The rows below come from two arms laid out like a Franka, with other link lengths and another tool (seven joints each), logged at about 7 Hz.
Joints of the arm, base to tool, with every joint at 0 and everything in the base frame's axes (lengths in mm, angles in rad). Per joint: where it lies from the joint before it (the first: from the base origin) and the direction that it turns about. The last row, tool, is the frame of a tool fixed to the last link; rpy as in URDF.
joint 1: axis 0 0 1 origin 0 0 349.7
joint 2: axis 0 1 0 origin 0 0 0
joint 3: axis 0 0 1 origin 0 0 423.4
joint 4: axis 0 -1 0 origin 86.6 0 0
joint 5: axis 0 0 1 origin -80.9 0 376.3
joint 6: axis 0 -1 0 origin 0 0 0
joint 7: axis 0 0 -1 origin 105.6 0 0
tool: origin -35 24 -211.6 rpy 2.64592 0 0.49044
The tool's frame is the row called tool.
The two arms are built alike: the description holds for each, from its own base.
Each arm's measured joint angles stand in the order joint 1, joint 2, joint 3, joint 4, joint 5, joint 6, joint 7.
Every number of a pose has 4 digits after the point.
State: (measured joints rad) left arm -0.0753 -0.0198 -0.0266 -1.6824 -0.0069 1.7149 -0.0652; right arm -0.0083 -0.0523 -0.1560 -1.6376 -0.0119 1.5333 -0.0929
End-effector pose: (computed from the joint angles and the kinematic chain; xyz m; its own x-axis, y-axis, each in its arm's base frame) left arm 0.5396 -0.0349 0.6130 0.8974 0.4393 0.0411 0.3610 -0.7847 0.5040; right arm 0.4953 -0.0660 0.6372 0.9122 0.4073 -0.0460 0.3825 -0.8057 0.4522
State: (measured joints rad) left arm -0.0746 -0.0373 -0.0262 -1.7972 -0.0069 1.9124 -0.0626; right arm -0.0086 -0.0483 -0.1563 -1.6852 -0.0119 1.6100 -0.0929
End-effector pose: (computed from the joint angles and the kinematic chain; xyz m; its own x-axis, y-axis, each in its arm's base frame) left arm 0.5553 -0.0357 0.5860 0.8891 0.4399 0.1262 0.3085 -0.7799 0.5446; right arm 0.5056 -0.0677 0.6189 0.9130 0.4072 -0.0253 0.3713 -0.8035 0.4653
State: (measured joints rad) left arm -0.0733 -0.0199 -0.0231 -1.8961 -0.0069 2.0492 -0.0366; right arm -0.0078 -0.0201 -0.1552 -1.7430 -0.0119 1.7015 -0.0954
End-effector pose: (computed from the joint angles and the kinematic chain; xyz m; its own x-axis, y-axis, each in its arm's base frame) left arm 0.5659 -0.0331 0.5422 0.8951 0.4215 0.1457 0.2811 -0.7869 0.5493; right arm 0.5221 -0.0682 0.5844 0.9110 0.4119 -0.0228 0.3731 -0.7991 0.4713
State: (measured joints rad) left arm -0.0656 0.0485 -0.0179 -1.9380 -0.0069 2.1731 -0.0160; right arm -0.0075 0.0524 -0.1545 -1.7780 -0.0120 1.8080 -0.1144
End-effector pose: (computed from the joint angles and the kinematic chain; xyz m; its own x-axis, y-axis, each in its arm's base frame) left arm 0.5920 -0.0268 0.4954 0.8957 0.4154 0.1587 0.2683 -0.7895 0.5520; right arm 0.5521 -0.0708 0.5365 0.9019 0.4310 -0.0291 0.3911 -0.7860 0.4787
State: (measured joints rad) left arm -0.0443 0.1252 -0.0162 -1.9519 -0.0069 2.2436 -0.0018; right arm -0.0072 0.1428 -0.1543 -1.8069 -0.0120 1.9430 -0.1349
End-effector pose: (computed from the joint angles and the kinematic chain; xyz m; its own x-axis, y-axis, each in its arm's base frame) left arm 0.6120 -0.0136 0.4501 0.8947 0.4235 0.1422 0.2867 -0.7885 0.5442; right arm 0.5871 -0.0746 0.4808 0.8916 0.4523 -0.0235 0.4031 -0.7689 0.4963
